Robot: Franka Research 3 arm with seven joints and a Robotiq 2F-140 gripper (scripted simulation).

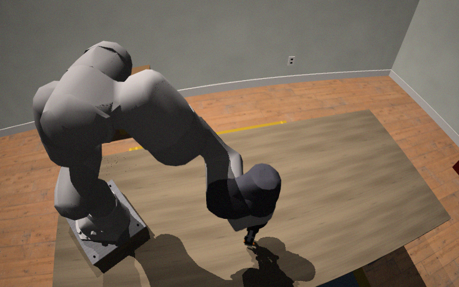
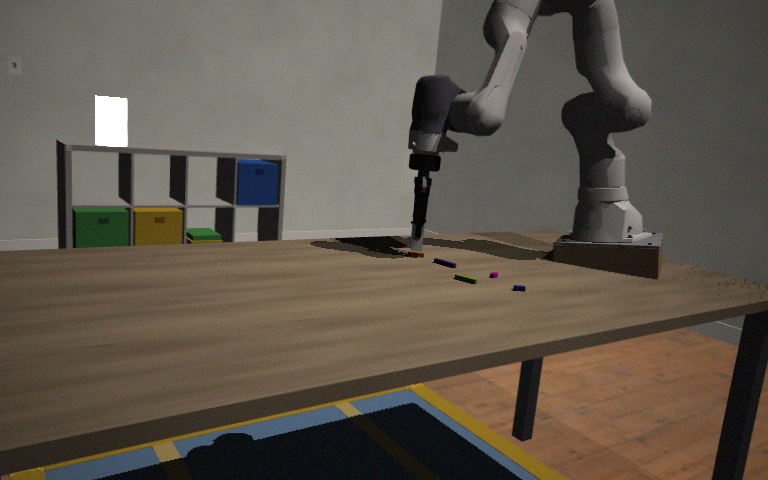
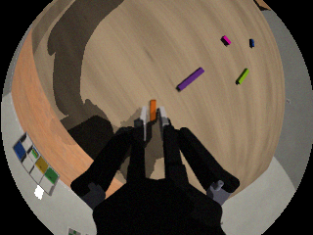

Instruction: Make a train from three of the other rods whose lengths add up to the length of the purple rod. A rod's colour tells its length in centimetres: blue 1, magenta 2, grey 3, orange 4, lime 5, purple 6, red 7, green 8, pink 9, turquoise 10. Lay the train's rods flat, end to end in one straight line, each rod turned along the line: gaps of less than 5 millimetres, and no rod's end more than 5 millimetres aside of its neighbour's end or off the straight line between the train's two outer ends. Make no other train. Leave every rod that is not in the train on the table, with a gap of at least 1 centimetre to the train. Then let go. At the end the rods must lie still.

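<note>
Right now the orange rod is 5 cm below my hand. Also, from my hand: lime rod: 5 cm ahead, 22 cm to the left, 5 cm below; then magenta rod: 5 cm behind, 22 cm to the left, 5 cm below; then purple rod: 1 cm behind, 9 cm to the left, 5 cm below.
</note>
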